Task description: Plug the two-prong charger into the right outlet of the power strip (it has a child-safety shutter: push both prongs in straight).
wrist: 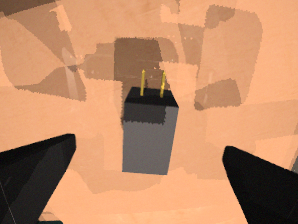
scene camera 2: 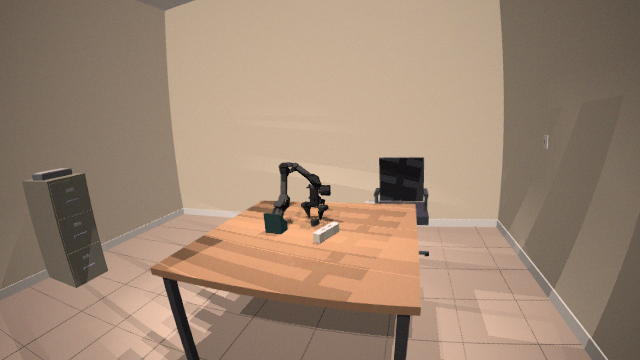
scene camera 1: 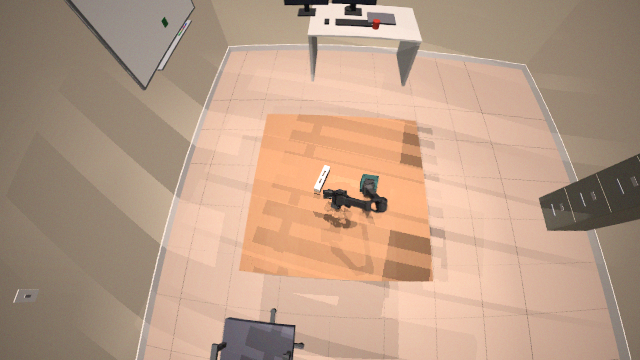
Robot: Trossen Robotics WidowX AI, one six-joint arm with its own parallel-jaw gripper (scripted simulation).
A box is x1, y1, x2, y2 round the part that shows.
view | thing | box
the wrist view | my gripper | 0, 133, 297, 223
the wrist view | dark two-prong charger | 121, 69, 179, 175
